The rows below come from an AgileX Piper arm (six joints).
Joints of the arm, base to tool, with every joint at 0 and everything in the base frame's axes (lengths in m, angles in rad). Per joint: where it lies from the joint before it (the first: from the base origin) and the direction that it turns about. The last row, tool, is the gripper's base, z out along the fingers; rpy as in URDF.
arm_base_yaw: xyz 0 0 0.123 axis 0 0 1
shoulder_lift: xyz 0 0 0 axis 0 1 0
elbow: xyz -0.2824 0 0.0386 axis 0 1 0
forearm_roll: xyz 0.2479 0 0.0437 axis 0.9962 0 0.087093
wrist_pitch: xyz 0 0 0 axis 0 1 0
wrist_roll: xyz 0.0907 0 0.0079 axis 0.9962 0 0.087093
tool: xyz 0 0 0 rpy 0 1.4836 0
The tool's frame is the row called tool.
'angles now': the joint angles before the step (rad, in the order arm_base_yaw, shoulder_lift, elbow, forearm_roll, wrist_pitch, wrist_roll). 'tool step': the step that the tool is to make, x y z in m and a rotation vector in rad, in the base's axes. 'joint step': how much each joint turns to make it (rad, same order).
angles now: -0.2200, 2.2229, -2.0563, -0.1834, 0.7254, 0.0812
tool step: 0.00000, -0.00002, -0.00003, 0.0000, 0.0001, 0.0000
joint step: 0.0000, 0.0001, 0.0000, 0.0000, 0.0000, -0.0001
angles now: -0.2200, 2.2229, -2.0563, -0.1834, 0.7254, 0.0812
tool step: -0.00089, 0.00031, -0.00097, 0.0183, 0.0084, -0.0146
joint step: 0.0000, 0.0001, 0.0000, 0.0051, 0.0143, 0.0162
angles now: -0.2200, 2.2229, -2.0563, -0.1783, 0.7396, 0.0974
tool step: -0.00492, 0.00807, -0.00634, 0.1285, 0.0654, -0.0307
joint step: 0.0021, 0.0000, 0.0000, 0.1016, 0.0939, 0.0170
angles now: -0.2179, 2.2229, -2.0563, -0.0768, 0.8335, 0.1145
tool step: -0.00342, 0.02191, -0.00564, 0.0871, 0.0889, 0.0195
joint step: 0.0324, 0.0001, -0.0001, 0.0660, 0.1047, 0.0038
